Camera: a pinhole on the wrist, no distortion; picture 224 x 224 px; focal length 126.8 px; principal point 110.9 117.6 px. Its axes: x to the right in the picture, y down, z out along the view. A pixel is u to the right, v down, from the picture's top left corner.
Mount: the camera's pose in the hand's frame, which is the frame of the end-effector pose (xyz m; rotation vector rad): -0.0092 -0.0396 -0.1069 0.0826 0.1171 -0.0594
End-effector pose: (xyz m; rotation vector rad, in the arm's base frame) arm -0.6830 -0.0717 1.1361 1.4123 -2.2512 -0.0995
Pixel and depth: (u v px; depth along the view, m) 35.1 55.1 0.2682
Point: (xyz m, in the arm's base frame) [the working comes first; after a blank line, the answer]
In the camera's frame: -0.1603 -0.1322 0.2682

-0.5493 -0.0629 0.8798
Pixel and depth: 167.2 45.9 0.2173
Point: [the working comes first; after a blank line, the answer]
In the camera's frame: 0.0965 -0.1229 0.2173

-0.6028 -0.2638 1.0391
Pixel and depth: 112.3 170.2 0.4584
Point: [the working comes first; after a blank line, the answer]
In the camera's frame: 0.0051 0.1902 0.4584

-0.9510 -0.1401 0.8721
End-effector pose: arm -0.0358 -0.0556 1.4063 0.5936 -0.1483 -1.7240
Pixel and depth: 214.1 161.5 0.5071
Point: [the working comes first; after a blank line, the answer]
In the camera's frame: 0.4127 0.1756 0.5071

-0.1993 -0.5939 1.6004
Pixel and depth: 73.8 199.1 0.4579
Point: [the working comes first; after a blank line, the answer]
In the camera's frame: -0.1340 0.2943 0.4579

-0.0110 -0.1273 1.8499
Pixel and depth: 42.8 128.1 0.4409
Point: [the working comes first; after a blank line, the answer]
In the camera's frame: -0.2368 0.0365 0.4409

-0.2037 0.0535 1.7631
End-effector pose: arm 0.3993 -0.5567 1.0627 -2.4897 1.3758 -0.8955
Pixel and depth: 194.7 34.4 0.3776
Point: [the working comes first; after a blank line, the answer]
In the camera's frame: 0.2495 -0.2478 0.3776

0.8676 -0.6162 1.1351
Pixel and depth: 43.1 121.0 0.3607
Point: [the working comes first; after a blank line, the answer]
In the camera's frame: -0.1929 0.0097 0.3607

0.5289 -0.4384 0.7946
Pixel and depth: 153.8 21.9 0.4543
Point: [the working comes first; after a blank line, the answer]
In the camera's frame: 0.1537 -0.3429 0.4543

0.9453 -0.4984 1.0705
